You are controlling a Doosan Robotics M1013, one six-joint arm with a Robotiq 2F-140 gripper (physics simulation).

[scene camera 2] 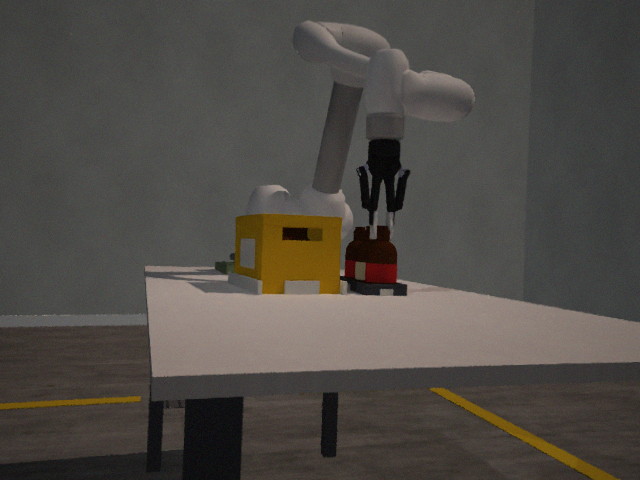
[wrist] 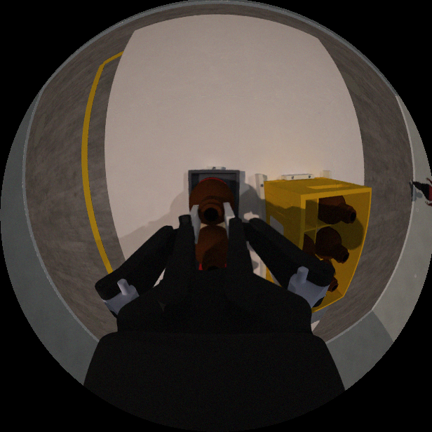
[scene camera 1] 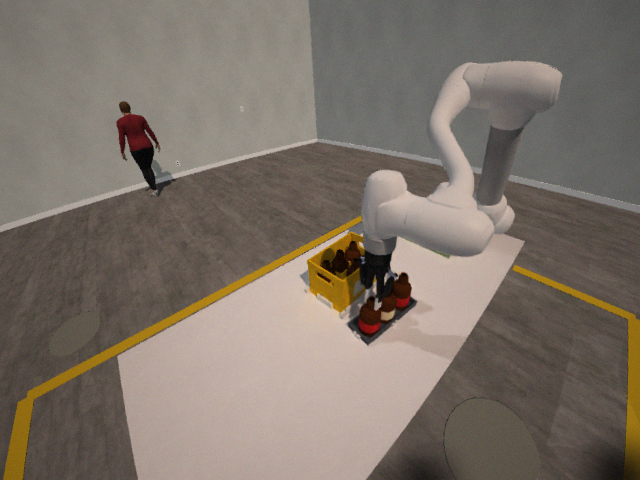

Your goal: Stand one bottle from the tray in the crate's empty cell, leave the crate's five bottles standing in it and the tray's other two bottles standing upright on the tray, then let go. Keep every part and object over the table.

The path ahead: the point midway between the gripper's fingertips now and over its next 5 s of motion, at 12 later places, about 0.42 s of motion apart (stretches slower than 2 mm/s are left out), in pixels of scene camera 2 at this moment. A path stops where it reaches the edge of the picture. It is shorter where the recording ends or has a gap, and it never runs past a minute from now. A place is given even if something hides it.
The gripper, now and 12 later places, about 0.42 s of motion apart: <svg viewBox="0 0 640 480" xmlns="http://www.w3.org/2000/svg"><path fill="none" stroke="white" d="M381 239L381 237L381 236L381 237L382 225L380 223L382 183L384 148L367 147L340 147L320 145L320 145L316 145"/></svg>
